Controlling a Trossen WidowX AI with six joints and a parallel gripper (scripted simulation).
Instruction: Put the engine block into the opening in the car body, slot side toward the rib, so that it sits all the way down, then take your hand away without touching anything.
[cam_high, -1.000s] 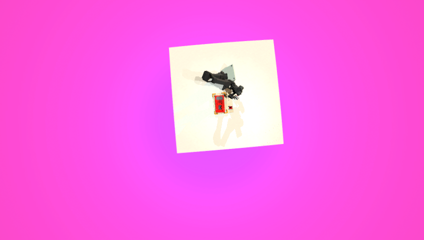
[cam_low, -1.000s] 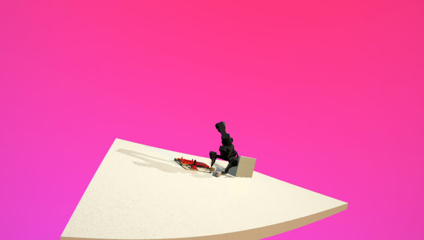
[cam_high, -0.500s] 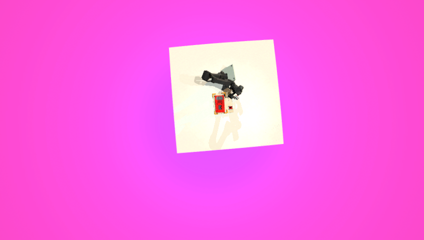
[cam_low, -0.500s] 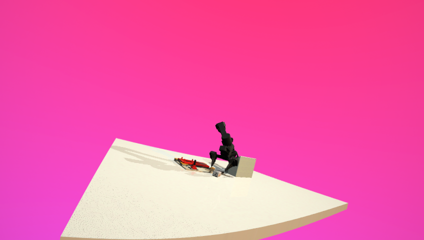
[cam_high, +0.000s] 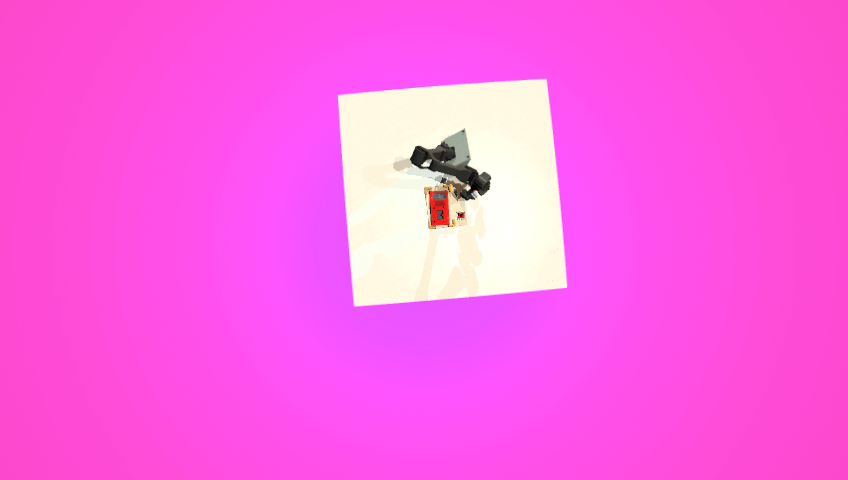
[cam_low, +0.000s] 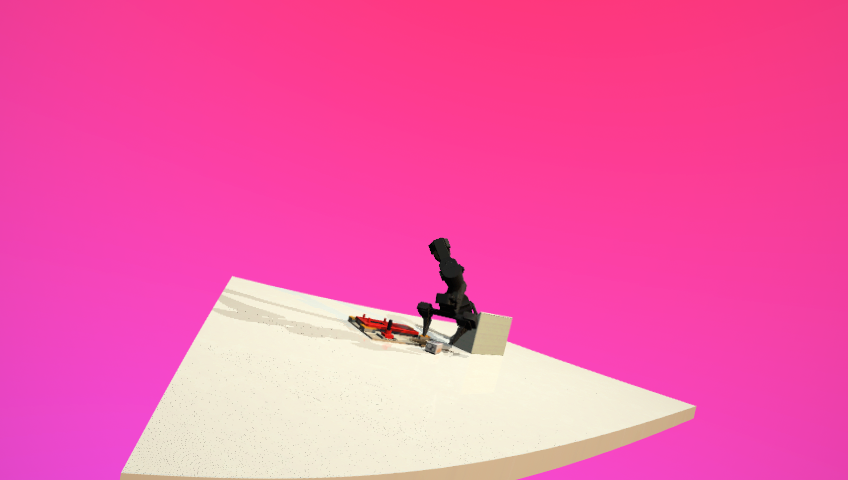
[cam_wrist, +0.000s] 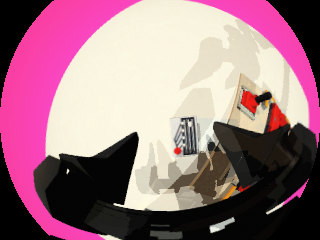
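The grey engine block lies 2 cm to the right of my gripper tip and 3 cm below it.
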